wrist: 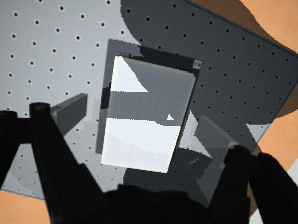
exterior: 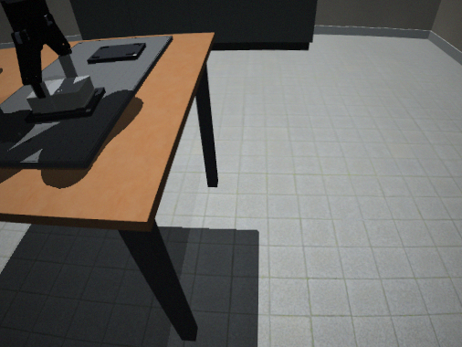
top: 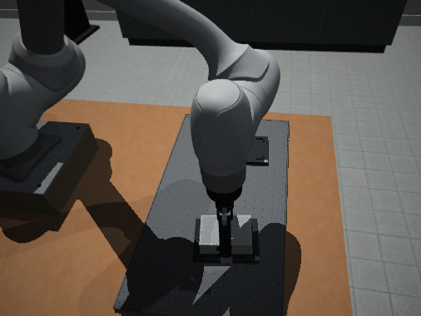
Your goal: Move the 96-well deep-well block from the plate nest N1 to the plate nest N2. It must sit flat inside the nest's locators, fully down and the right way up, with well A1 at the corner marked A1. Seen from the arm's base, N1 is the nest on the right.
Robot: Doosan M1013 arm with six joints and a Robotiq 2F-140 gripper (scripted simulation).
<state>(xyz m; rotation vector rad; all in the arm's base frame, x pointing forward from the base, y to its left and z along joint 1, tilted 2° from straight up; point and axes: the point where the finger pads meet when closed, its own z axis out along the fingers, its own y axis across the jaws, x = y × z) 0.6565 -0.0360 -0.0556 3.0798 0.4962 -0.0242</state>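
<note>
Now: the deep-well block 10 mm below my hand. The rest, counted from my hand: plate nest (40 mm below).
</note>
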